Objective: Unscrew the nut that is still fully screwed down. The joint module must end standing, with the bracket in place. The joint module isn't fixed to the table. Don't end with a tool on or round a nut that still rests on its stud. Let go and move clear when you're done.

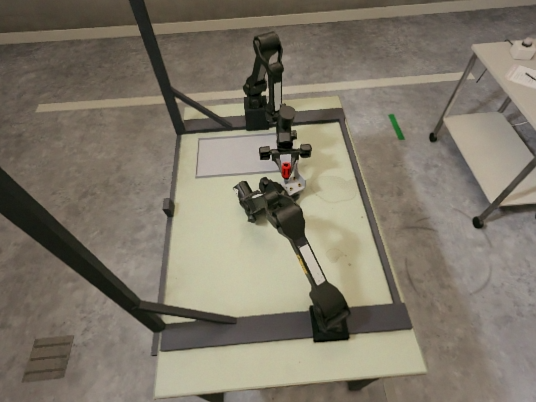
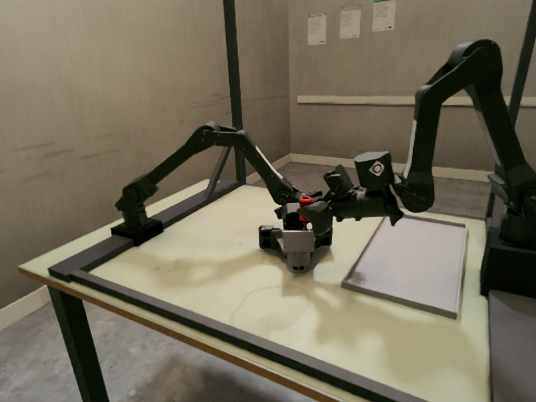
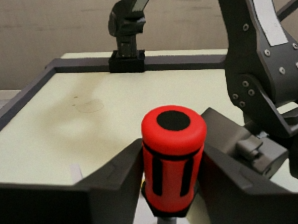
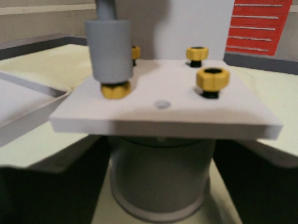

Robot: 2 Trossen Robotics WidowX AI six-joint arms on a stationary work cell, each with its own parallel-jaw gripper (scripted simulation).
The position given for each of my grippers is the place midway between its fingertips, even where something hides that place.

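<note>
There's a shallow grey tray [image 2: 419,261], and you'd find the same shallow grey tray [image 1: 233,155] in that other view, but it's out of frame in image 3. I can also see a pale bracket [image 4: 162,76] and a nut [image 4: 209,78]. My left gripper [image 2: 300,208] is visible too, and it's there again as my left gripper [image 1: 286,173] and my left gripper [image 3: 169,145]. And I see my right gripper [image 2: 298,257], with image 4 also showing my right gripper [image 4: 159,132].
</note>
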